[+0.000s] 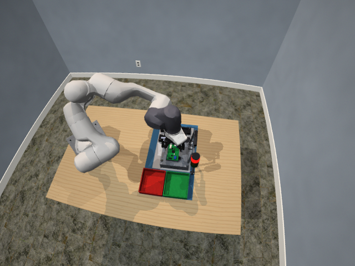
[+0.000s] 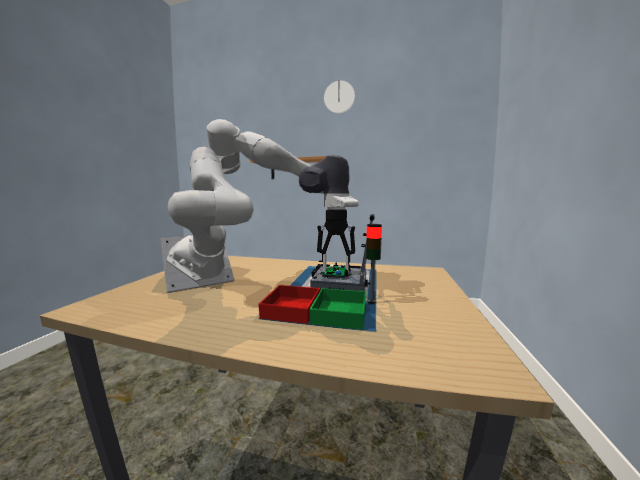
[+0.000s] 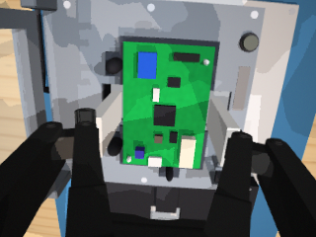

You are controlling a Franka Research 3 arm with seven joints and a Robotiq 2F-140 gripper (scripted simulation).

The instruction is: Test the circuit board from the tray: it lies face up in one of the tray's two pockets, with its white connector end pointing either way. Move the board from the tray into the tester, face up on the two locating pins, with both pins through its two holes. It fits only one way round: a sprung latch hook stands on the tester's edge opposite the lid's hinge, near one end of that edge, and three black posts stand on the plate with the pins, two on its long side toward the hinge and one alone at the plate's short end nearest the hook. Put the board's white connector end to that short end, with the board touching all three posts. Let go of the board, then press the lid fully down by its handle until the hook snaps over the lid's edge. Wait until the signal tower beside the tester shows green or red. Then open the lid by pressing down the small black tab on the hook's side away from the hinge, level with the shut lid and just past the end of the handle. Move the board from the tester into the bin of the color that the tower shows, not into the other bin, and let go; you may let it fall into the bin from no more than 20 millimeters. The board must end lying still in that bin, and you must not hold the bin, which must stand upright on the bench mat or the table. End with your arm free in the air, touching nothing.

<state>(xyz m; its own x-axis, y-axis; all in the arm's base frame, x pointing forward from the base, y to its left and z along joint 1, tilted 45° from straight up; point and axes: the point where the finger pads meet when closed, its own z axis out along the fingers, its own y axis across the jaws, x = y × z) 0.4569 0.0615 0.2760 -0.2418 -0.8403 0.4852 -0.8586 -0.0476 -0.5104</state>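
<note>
Now: hand 20 mm above the green circuit board. The rest, counted from my hand: tester plate (10 mm ahead, 20 mm below); then clear lid (110 mm ahead, 30 mm to the right, 90 mm above); then green bin (10 mm behind, 210 mm to the right, 80 mm below).
</note>
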